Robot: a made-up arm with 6 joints.
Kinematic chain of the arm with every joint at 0, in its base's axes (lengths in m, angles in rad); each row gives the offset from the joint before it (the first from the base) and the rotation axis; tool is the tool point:
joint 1: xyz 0 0 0.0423 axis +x
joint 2: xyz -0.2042 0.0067 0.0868 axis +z
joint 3: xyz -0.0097 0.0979 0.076 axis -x
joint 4: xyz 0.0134 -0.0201 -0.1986 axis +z
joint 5: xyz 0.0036 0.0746 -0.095 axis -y
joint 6: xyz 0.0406 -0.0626 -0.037 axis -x
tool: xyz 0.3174 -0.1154 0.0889
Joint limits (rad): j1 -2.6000..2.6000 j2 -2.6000..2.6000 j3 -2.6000..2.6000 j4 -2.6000..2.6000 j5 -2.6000..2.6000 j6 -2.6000..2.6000
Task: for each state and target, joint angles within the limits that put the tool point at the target. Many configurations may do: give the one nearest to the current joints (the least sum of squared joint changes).
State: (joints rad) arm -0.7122 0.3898 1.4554 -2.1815 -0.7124 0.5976
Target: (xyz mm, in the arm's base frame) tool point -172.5 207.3 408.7
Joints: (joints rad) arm -1.1833 0.6174 0.8778 -1.9263 0.1044 0.7474
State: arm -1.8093 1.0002 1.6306 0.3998 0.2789 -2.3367
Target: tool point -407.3 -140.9 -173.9
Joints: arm -1.7125 1.6428 0.8243 0.7243 0.9098 -2.5054
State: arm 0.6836 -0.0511 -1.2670 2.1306 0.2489 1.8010
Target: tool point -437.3 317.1 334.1
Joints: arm 0.2834 -0.2737 -1.0286 2.3536 0.2380 1.8417
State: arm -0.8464 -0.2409 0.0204 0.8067 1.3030 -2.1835
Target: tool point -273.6 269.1 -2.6
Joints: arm -1.4273 -0.1423 -0.1037 0.8147 2.1816 -2.5571
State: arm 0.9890 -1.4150 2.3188 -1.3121 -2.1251 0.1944
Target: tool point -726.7 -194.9 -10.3
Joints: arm 1.1902 -1.1515 1.8164 -1.4705 -2.3119 0.2162
